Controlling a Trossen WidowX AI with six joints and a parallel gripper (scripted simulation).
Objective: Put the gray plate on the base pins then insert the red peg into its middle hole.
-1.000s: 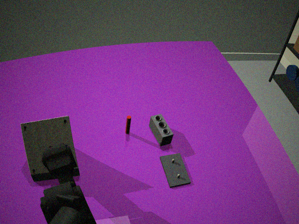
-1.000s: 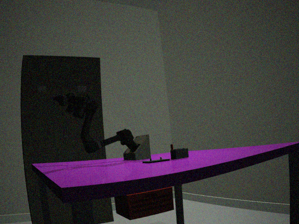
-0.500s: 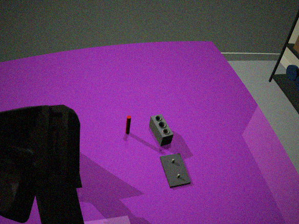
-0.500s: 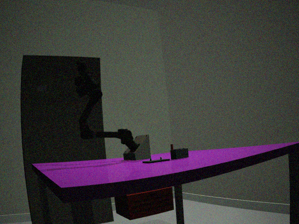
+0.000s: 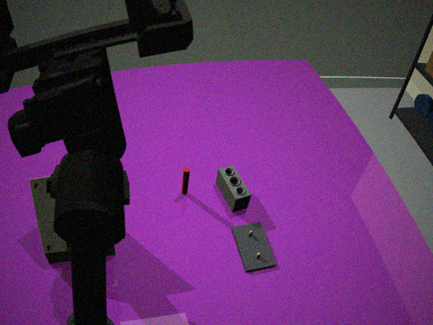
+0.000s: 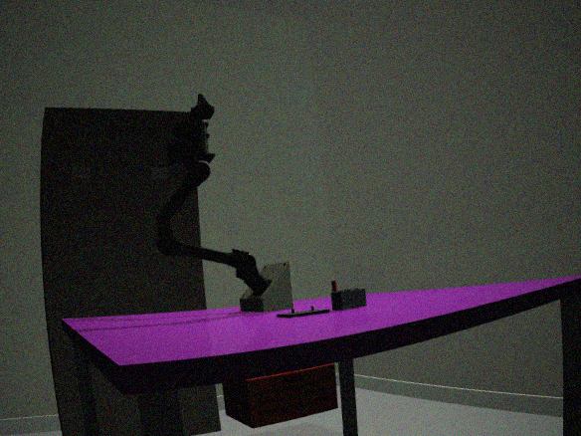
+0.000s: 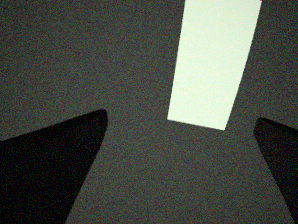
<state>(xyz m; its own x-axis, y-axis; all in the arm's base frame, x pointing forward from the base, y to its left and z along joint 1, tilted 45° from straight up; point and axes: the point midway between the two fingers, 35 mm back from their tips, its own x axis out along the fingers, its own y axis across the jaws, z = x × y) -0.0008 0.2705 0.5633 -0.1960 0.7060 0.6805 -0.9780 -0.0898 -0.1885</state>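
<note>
My gripper tip is now 330 mm short of the gray plate, 290 mm to the right of it and 660 mm above it. Round my gripper tip: flat base: 340 mm ahead, 130 mm to the left, 690 mm below; red peg: 230 mm ahead, 320 mm to the left, 660 mm below.
</note>
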